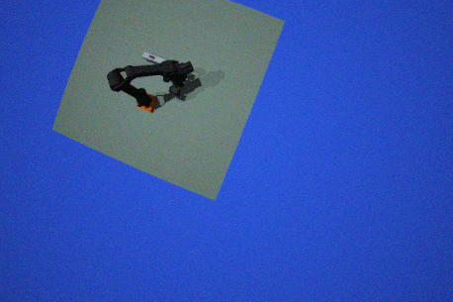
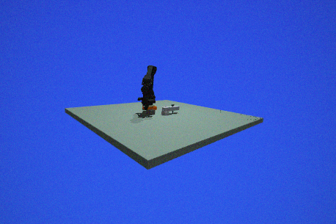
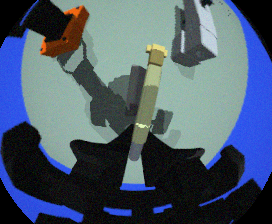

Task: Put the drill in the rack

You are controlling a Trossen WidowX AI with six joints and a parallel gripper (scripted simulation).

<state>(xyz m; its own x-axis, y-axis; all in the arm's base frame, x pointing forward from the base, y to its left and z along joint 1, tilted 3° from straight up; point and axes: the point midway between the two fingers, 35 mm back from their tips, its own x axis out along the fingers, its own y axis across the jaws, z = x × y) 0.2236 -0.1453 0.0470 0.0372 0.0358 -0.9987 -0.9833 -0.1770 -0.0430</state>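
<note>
My gripper tip is 40 mm to the right of the tan drill, 30 mm below it and 10 mm past it. Round my gripper tip: grey housing block: 230 mm to the left, 40 mm ahead.
</note>
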